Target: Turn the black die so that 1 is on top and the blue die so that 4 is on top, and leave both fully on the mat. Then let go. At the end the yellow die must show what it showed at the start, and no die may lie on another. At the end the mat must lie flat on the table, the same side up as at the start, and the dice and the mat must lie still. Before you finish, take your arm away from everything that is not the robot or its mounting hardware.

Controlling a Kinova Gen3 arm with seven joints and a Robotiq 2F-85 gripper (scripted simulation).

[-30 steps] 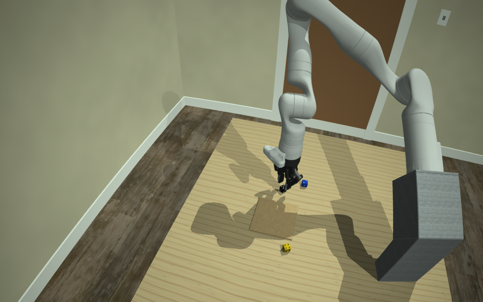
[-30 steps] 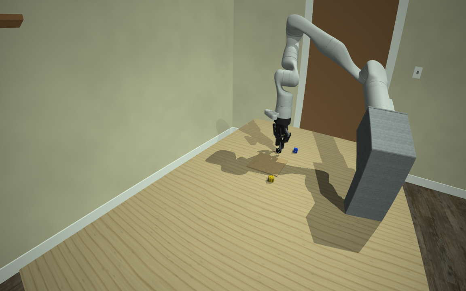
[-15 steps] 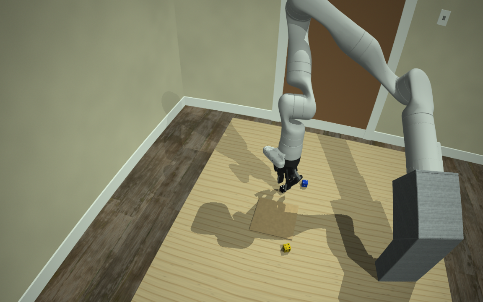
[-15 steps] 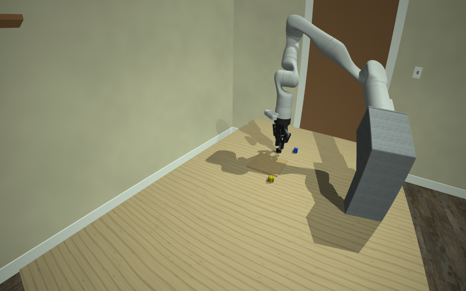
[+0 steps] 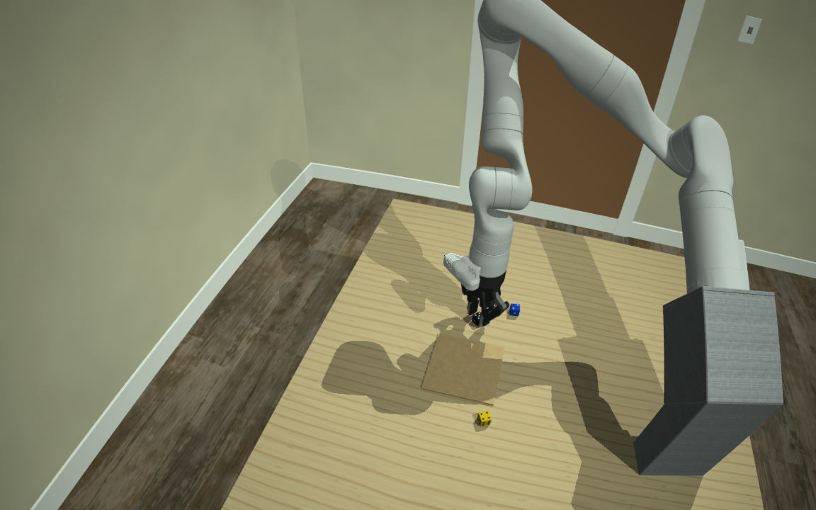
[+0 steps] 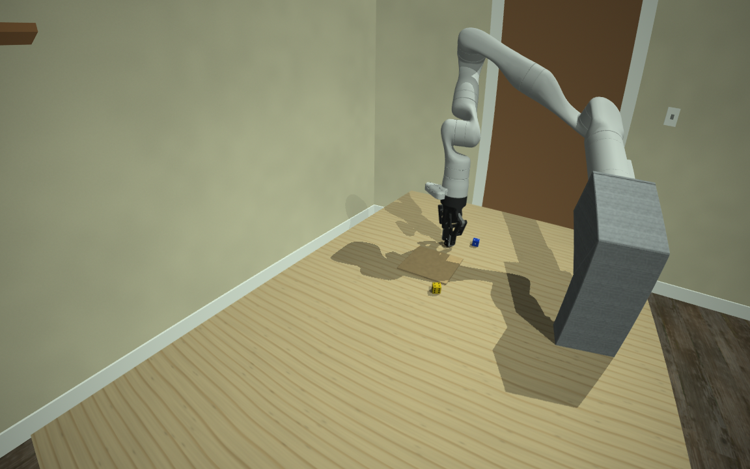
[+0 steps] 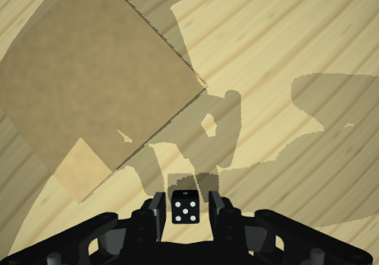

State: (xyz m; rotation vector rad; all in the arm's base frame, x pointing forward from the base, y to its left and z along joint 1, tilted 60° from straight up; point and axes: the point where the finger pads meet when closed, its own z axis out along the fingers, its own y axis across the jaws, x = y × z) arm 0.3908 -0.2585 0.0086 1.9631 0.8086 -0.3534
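My gripper is now 20 mm above the black die. From my hand the other things lie so: yellow die (30 mm behind, 240 mm to the left, 20 mm below); then tan mat (20 mm ahead, 130 mm to the left, 30 mm below); then blue die (80 mm behind, 40 mm to the right, 20 mm below).
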